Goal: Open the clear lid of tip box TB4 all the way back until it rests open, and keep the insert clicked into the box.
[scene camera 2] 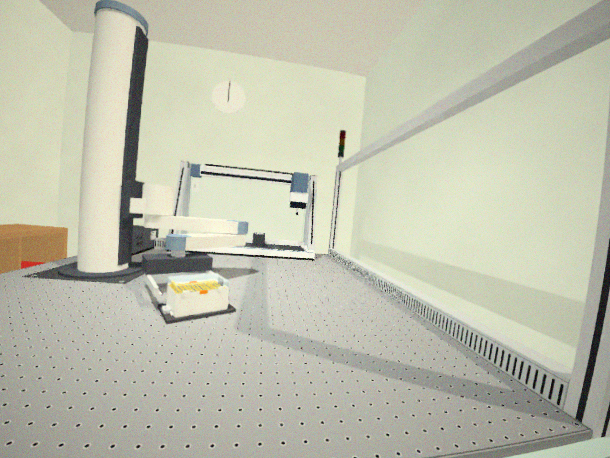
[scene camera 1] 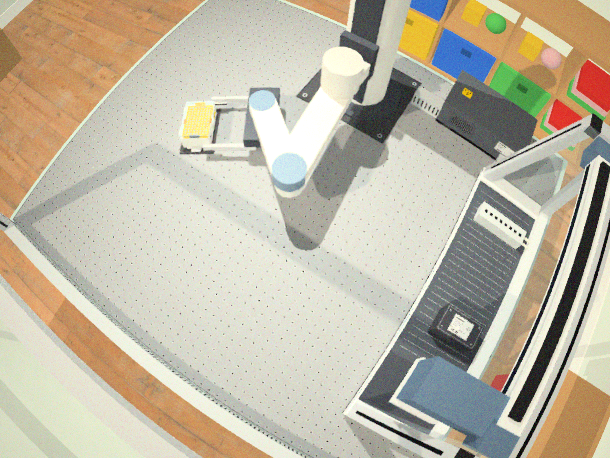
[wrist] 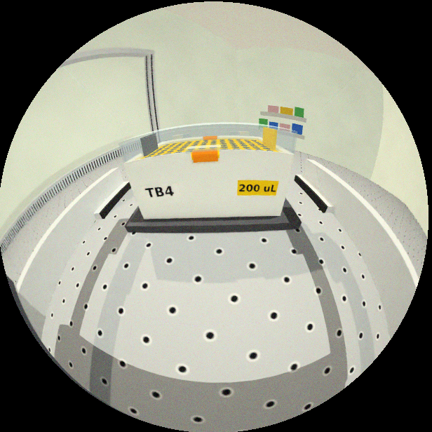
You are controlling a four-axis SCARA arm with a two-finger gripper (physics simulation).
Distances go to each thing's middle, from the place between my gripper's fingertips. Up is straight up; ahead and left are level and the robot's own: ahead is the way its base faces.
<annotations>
Now: the clear lid (scene camera 1: 197,118) 2 cm to the right of my hand, 2 cm ahead of it and 2 cm above it. Also, from my hand: dark grey control box (scene camera 1: 497,118): 70 cm to the left, 51 cm behind, 1 cm above.
</annotations>
